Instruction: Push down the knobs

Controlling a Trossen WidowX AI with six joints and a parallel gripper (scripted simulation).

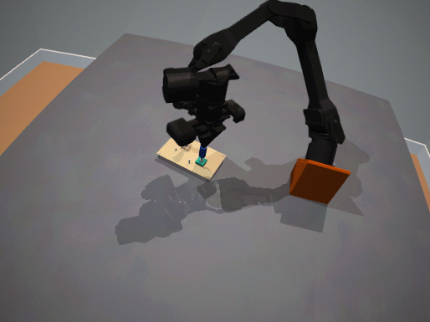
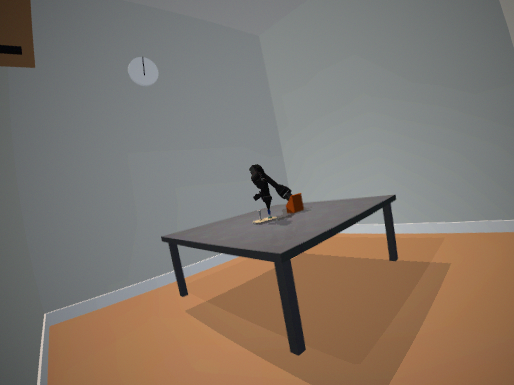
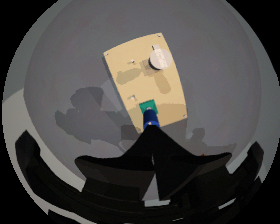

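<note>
Now: the blue knob 1 cm below my gripper tip. Also, from my gripper tip: grey knob 5 cm ahead, 5 cm to the right, 1 cm below.
</note>
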